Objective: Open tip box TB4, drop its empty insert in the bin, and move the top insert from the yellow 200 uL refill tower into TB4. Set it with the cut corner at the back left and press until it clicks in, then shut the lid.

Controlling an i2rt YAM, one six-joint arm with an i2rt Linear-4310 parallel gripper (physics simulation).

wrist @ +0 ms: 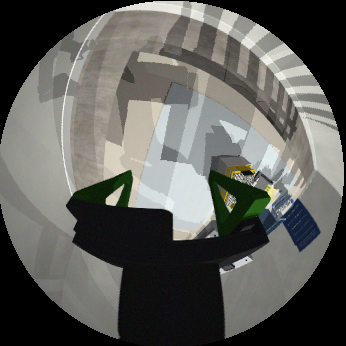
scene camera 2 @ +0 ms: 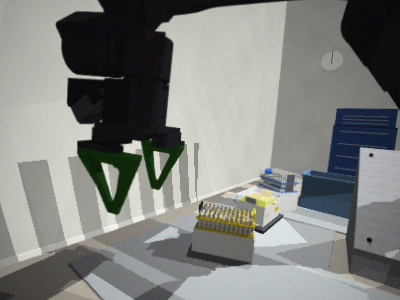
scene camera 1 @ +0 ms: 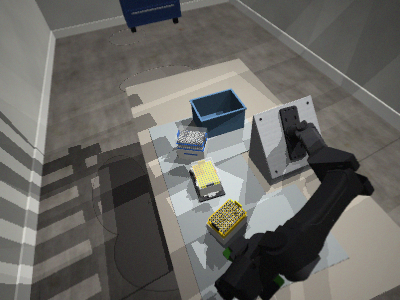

Labels:
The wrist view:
my gripper
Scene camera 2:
my gripper
blue bin
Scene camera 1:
tip box TB4
blue bin

